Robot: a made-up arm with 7 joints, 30 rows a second.
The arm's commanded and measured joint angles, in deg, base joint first. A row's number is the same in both.
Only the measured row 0 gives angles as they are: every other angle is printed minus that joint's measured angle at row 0.
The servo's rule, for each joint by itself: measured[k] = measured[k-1] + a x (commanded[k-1-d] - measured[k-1]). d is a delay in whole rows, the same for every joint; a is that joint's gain. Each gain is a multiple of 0.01, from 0.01 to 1. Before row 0 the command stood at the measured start. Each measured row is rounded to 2 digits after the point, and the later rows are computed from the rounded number. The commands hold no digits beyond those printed.
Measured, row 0: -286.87, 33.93, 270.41, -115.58, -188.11, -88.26, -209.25
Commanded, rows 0 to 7: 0.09, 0.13, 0.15, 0.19, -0.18, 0.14, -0.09; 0.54, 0.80, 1.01, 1.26, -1.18, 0.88, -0.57; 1.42, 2.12, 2.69, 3.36, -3.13, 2.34, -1.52; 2.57, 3.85, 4.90, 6.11, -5.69, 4.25, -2.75; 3.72, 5.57, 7.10, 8.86, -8.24, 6.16, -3.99; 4.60, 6.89, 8.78, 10.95, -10.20, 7.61, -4.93; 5.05, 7.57, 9.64, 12.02, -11.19, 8.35, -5.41; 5.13, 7.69, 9.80, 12.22, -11.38, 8.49, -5.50
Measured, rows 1 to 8: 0.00, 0.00, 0.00, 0.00, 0.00, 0.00, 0.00; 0.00, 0.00, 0.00, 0.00, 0.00, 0.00, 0.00; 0.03, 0.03, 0.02, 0.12, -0.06, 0.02, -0.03; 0.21, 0.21, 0.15, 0.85, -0.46, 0.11, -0.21; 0.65, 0.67, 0.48, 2.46, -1.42, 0.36, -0.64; 1.34, 1.43, 1.05, 4.80, -2.96, 0.79, -1.34; 2.20, 2.42, 1.84, 7.40, -4.86, 1.38, -2.21; 3.06, 3.49, 2.74, 9.67, -6.78, 2.07, -3.11
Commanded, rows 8 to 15: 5.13, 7.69, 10.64, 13.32, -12.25, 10.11, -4.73; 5.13, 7.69, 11.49, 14.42, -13.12, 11.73, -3.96; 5.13, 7.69, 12.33, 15.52, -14.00, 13.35, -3.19; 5.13, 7.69, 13.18, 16.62, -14.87, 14.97, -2.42; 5.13, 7.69, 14.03, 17.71, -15.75, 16.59, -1.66; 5.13, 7.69, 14.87, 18.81, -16.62, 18.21, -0.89; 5.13, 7.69, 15.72, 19.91, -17.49, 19.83, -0.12; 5.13, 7.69, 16.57, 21.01, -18.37, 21.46, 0.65
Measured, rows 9 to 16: 3.78, 4.47, 3.64, 11.17, -8.37, 2.76, -3.87; 4.27, 5.24, 4.44, 11.84, -9.45, 3.39, -4.41; 4.58, 5.83, 5.25, 12.79, -10.46, 4.13, -4.52; 4.78, 6.28, 6.06, 13.83, -11.42, 4.97, -4.34; 4.91, 6.62, 6.88, 14.91, -12.35, 5.89, -3.96; 4.99, 6.88, 7.70, 16.00, -13.26, 6.89, -3.45; 5.04, 7.07, 8.52, 17.09, -14.16, 7.96, -2.86; 5.07, 7.22, 9.35, 18.19, -15.05, 9.09, -2.21
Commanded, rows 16 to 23: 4.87, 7.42, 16.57, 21.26, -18.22, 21.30, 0.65; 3.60, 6.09, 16.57, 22.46, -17.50, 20.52, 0.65; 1.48, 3.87, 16.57, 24.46, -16.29, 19.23, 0.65; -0.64, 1.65, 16.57, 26.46, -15.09, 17.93, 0.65; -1.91, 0.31, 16.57, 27.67, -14.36, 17.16, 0.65; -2.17, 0.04, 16.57, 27.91, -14.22, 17.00, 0.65; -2.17, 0.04, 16.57, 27.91, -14.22, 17.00, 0.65; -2.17, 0.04, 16.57, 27.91, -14.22, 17.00, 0.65
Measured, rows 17 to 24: 5.09, 7.33, 10.18, 19.29, -15.93, 10.27, -1.52; 5.10, 7.42, 11.01, 20.39, -16.81, 11.50, -0.80; 5.02, 7.42, 11.73, 20.95, -17.32, 12.58, -0.32; 4.51, 7.10, 12.36, 21.92, -17.38, 13.45, 0.00; 3.42, 6.32, 12.91, 23.55, -16.99, 14.09, 0.21; 1.96, 5.20, 13.39, 25.41, -16.31, 14.51, 0.36; 0.57, 4.03, 13.80, 26.86, -15.61, 14.80, 0.46; -0.42, 3.07, 14.16, 27.53, -15.11, 15.04, 0.52
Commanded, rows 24 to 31: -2.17, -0.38, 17.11, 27.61, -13.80, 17.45, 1.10; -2.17, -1.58, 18.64, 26.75, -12.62, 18.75, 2.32; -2.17, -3.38, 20.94, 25.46, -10.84, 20.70, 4.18; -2.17, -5.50, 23.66, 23.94, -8.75, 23.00, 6.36; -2.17, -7.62, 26.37, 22.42, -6.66, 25.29, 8.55; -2.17, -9.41, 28.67, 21.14, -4.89, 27.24, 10.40; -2.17, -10.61, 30.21, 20.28, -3.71, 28.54, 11.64; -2.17, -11.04, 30.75, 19.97, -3.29, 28.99, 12.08
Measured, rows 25 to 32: -1.05, 2.34, 14.47, 27.77, -14.79, 15.26, 0.56; -1.45, 1.79, 14.74, 27.86, -14.58, 15.45, 0.59; -1.71, 1.27, 15.05, 27.70, -14.30, 15.67, 0.76; -1.88, 0.59, 15.52, 27.09, -13.70, 16.01, 1.27; -1.98, -0.36, 16.22, 26.05, -12.67, 16.53, 2.23; -2.05, -1.59, 17.19, 24.70, -11.26, 17.24, 3.59; -2.09, -3.04, 18.38, 23.24, -9.60, 18.13, 5.23; -2.12, -4.57, 19.72, 21.90, -7.90, 19.13, 6.94
